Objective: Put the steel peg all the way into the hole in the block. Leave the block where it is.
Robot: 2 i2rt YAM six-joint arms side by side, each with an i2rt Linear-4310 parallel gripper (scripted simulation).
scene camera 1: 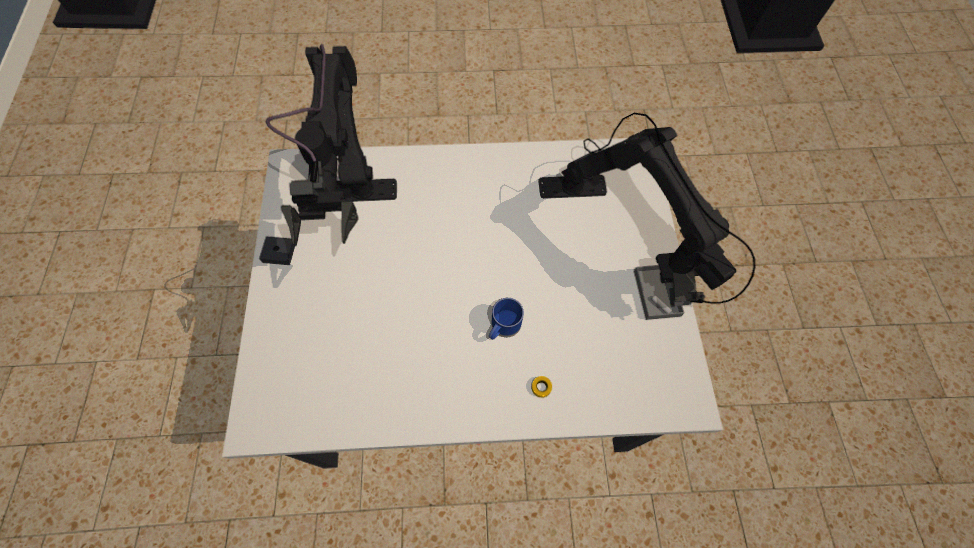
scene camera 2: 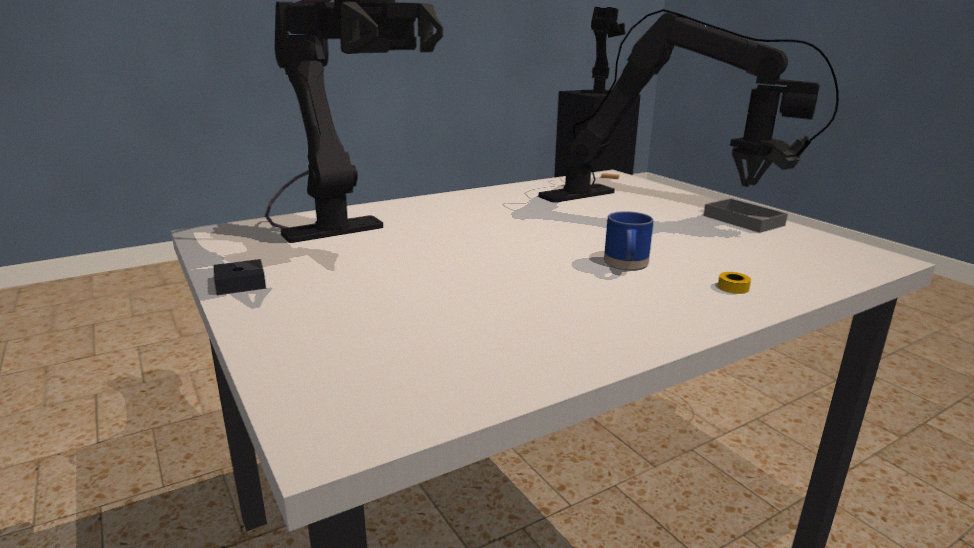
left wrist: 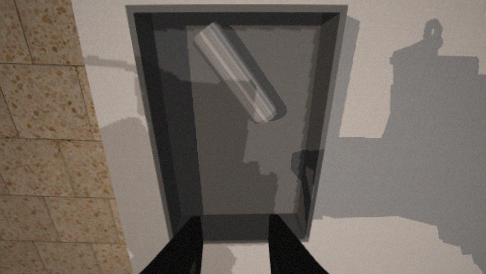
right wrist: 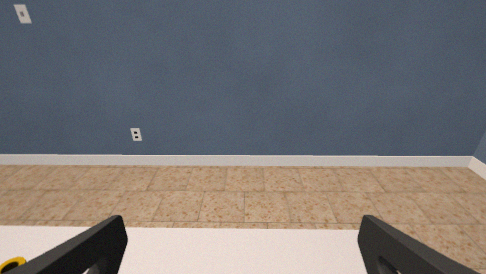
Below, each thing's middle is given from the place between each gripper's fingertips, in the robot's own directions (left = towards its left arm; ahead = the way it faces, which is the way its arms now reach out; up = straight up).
Scene:
The grey tray [scene camera 2: 731, 211] is 8 cm below my left hand [scene camera 2: 748, 185]. From my left hand the other things lie so: dark block [scene camera 2: 235, 277]: 15 cm behind, 105 cm to the right, 7 cm below.
I see my right gripper [scene camera 2: 410, 31] 180 mm past the dark block, 230 mm to the left of it and 370 mm above it. Round my right hand: grey tray: 30 mm behind, 810 mm to the left, 380 mm below.

